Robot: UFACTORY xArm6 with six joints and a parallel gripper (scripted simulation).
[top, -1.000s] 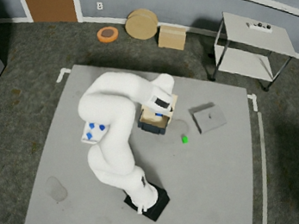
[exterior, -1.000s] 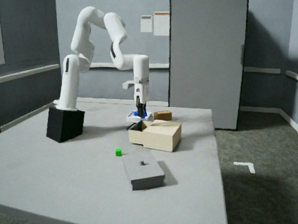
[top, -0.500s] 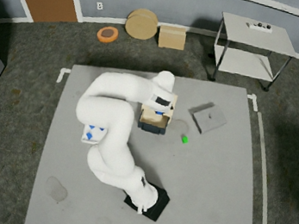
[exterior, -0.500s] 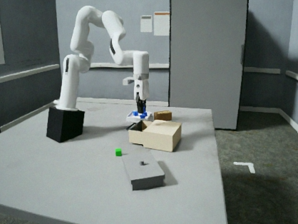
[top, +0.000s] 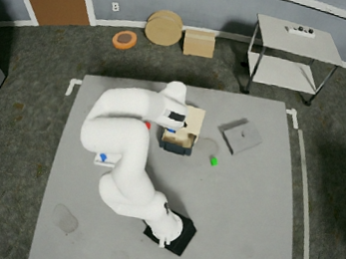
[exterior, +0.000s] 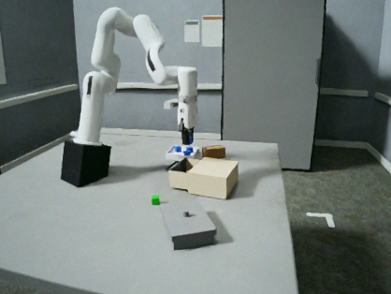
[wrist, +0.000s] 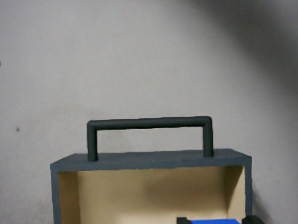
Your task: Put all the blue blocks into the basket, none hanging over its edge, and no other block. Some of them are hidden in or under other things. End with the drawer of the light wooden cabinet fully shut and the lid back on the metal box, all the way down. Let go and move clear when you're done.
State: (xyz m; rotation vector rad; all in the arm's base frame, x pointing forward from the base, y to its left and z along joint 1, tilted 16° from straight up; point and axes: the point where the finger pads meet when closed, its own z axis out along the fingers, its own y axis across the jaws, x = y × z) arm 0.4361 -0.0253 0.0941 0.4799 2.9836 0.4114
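My hand is 70 mm past the white basket, 300 mm to the right of it and 170 mm above it. Also, from my hand: light wooden cabinet: 70 mm ahead, 50 mm to the right, 140 mm below; then dark-rimmed drawer: 10 mm ahead, 40 mm to the right, 140 mm below; then green block: 90 mm behind, 220 mm to the right, 170 mm below.
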